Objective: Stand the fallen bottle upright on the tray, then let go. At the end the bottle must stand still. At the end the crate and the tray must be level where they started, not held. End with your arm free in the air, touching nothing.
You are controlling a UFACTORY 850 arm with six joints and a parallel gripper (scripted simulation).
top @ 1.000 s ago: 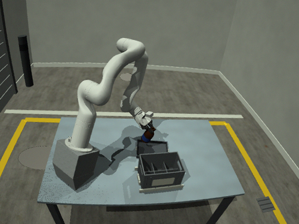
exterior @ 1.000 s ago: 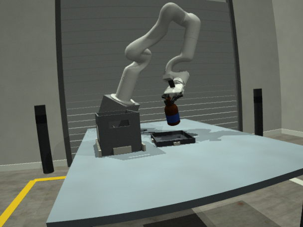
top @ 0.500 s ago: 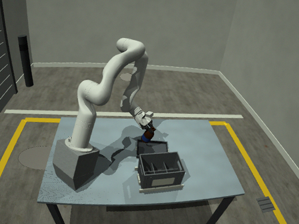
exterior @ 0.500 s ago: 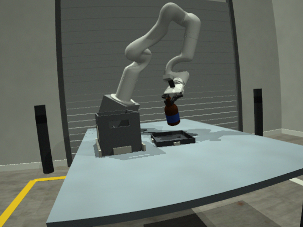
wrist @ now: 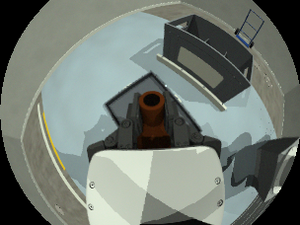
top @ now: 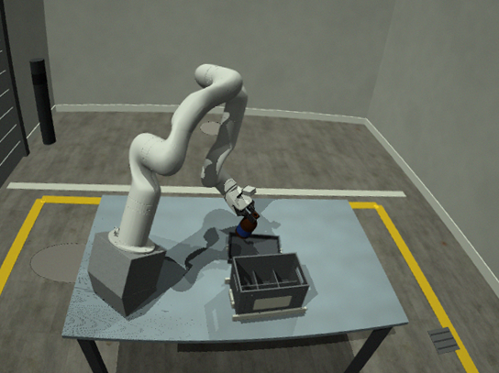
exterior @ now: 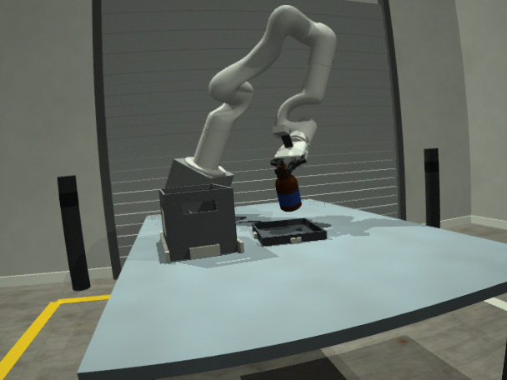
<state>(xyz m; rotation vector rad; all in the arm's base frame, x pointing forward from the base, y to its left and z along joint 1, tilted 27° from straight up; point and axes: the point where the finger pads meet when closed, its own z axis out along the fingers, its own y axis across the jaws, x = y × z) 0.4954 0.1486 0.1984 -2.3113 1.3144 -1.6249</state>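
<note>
Now: hand 10 mm past the bottle, 10 mm to the right of it and 50 mm above it. From my hand the other things lie so: crate: 40 mm ahead, 300 mm to the right, 120 mm below; tray: 30 mm ahead, 10 mm to the right, 190 mm below.
</note>
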